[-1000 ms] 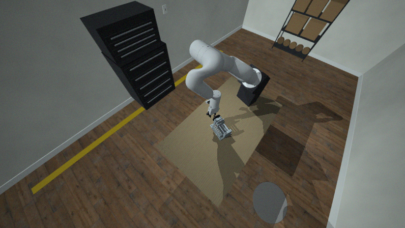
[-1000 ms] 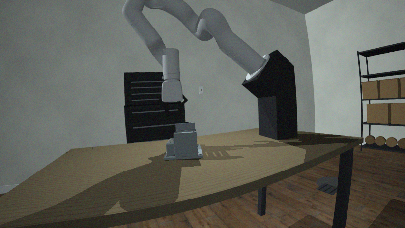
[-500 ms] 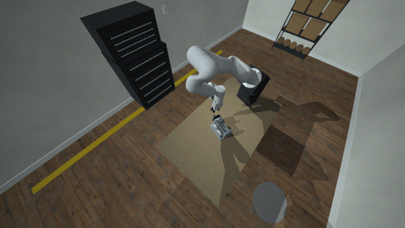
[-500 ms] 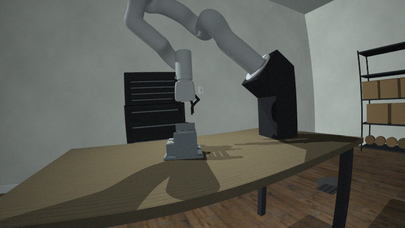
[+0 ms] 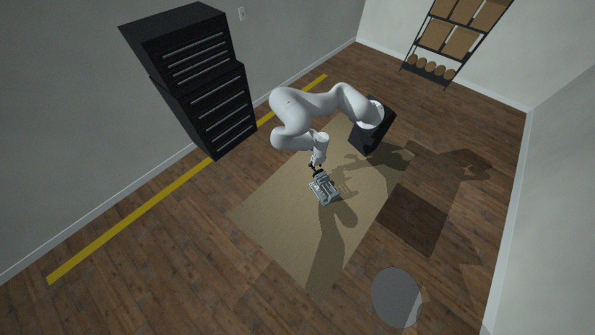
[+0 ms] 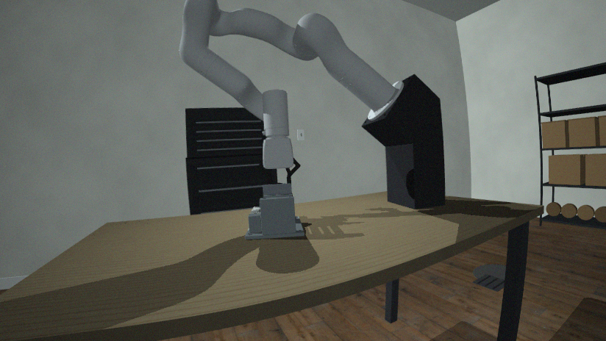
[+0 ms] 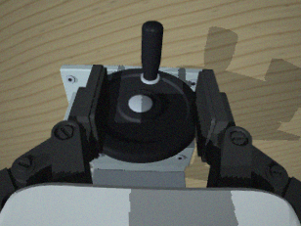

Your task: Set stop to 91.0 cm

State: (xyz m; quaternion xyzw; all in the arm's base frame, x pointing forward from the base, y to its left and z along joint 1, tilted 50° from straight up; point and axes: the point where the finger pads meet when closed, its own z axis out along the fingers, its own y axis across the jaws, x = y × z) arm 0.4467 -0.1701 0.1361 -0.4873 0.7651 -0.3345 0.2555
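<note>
Right now my hand is 7 cm above the black crank knob, 1 cm to the right of it and 1 cm short of it.
</note>
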